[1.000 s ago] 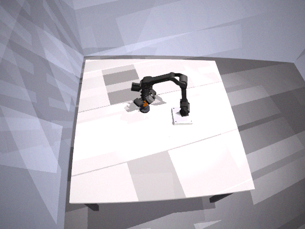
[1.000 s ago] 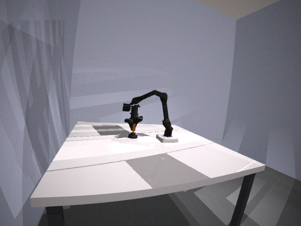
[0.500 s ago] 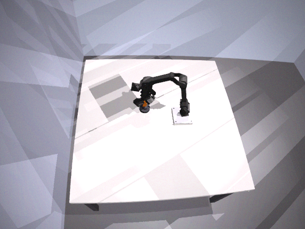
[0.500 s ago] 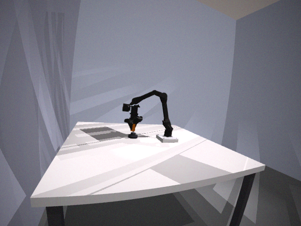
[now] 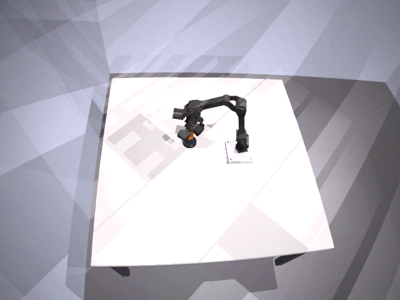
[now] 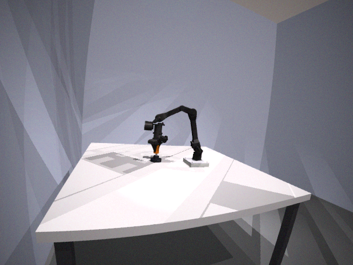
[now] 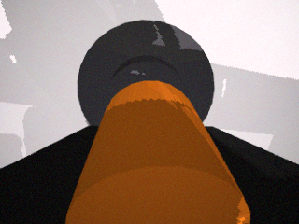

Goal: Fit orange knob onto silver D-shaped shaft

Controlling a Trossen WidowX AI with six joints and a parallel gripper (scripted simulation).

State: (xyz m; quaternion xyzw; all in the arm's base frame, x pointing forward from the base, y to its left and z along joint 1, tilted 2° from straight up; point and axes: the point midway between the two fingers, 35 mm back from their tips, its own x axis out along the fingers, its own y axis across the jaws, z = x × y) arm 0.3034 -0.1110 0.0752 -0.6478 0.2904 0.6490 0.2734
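The orange knob is 3 cm above my gripper tip. Also, from my gripper tip: pedestal 4 cm below.
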